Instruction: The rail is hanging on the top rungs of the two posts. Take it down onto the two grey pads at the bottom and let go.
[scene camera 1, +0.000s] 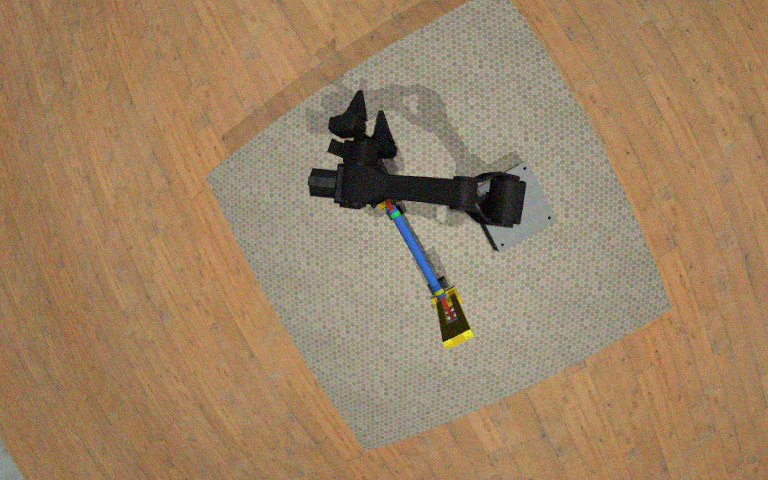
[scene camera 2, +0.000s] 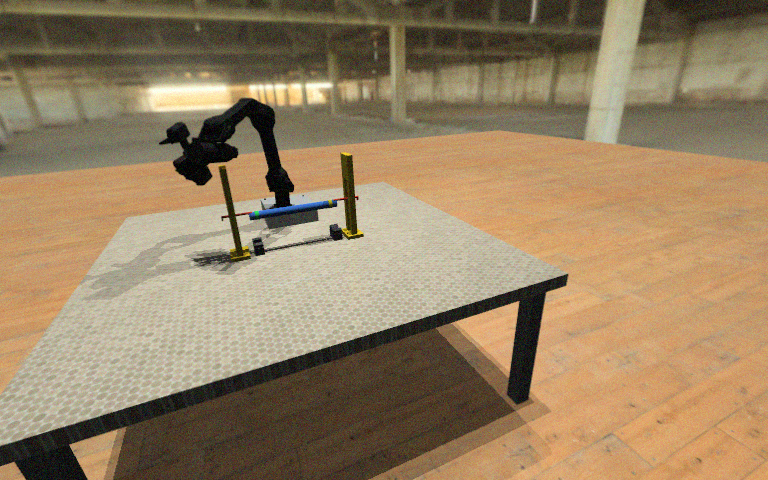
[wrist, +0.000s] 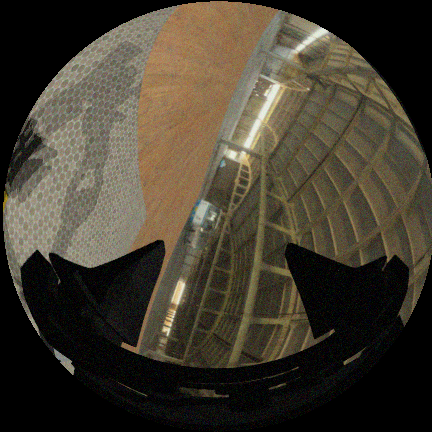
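Seen in the pictures: gripper, fingertip midpoint: (scene camera 1: 371, 101) (scene camera 2: 167, 156) (wrist: 227, 249); arm's base, link origin: (scene camera 2: 283, 205).
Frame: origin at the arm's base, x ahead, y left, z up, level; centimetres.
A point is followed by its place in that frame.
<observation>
The rail (scene camera 1: 417, 251) {y -2.4, x 25.5, z 6.9 cm} (scene camera 2: 292, 210) {y -2.9, x 27.2, z 5.8 cm}, a blue bar with thin red ends, a green band and a yellow band, hangs level between two yellow posts (scene camera 2: 229, 209) {y -22.4, x 27.8, z 9.9 cm} (scene camera 2: 348, 198) {y 16.8, x 29.9, z 7.3 cm}. Its red ends meet the posts about halfway up; the rungs are too small to make out. Two dark grey pads (scene camera 2: 258, 246) {y -15.8, x 27.4, z -4.4 cm} (scene camera 2: 335, 231) {y 10.9, x 29.6, z -4.1 cm} stand on the table below the rail, apart from it. My gripper (scene camera 1: 370, 101) {y -35.7, x 14.0, z 25.8 cm} (wrist: 227, 249) {y -35.7, x 14.0, z 25.8 cm} is wide open and empty. It is raised beyond the green-banded end, higher than the rail, pointing away from it. The arm hides much of that end's post in the overhead view.
The arm's grey base plate (scene camera 1: 532, 203) {y 5.7, x -10.9, z -0.6 cm} lies on the patterned table (scene camera 1: 351, 362) {y 20.6, x 69.8, z -7.4 cm}, to one side of the rail. The forearm passes over the green-banded end in the overhead view. The near post's yellow top (scene camera 1: 458, 339) {y 18.2, x 27.6, z 22.5 cm} rises beyond the rail's other end.
</observation>
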